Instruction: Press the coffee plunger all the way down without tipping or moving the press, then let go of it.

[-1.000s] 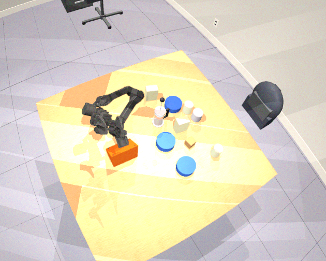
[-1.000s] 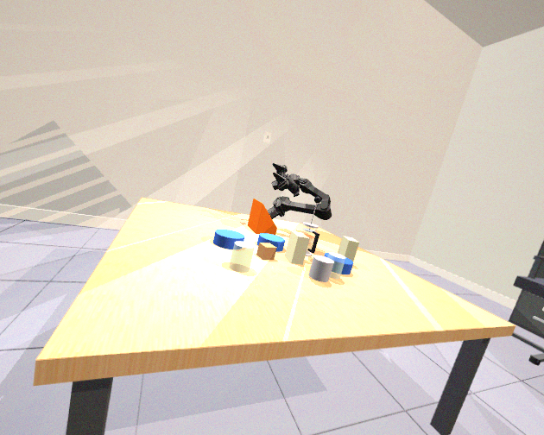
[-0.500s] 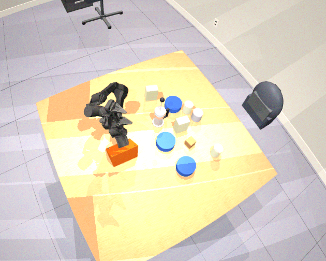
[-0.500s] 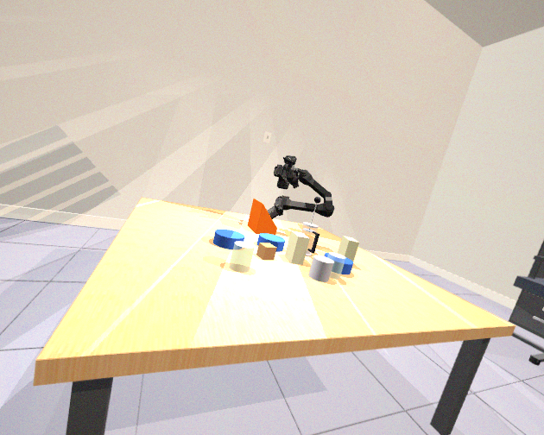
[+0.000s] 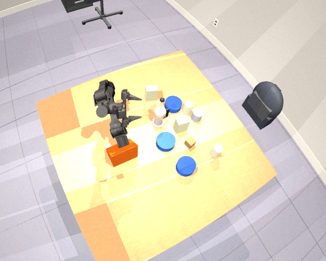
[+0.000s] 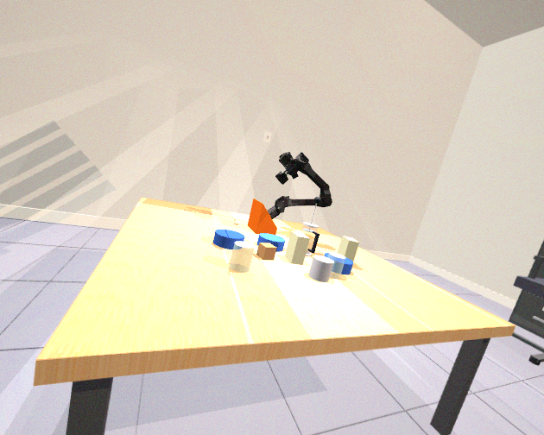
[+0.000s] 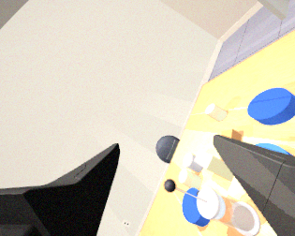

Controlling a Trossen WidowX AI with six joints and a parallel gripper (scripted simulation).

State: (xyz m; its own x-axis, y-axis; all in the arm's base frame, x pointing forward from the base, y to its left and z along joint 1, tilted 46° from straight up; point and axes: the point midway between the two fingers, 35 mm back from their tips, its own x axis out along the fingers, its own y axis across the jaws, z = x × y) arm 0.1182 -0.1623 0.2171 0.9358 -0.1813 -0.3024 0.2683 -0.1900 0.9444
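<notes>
The coffee press is 180 mm ahead of my gripper tip, 100 mm to the left of it and 250 mm below it. From my gripper tip the other things lie so: grey cylinder 430 mm ahead, 50 mm to the left, 340 mm below; then small brown cube 300 mm ahead, 120 mm to the right, 350 mm below.
</notes>
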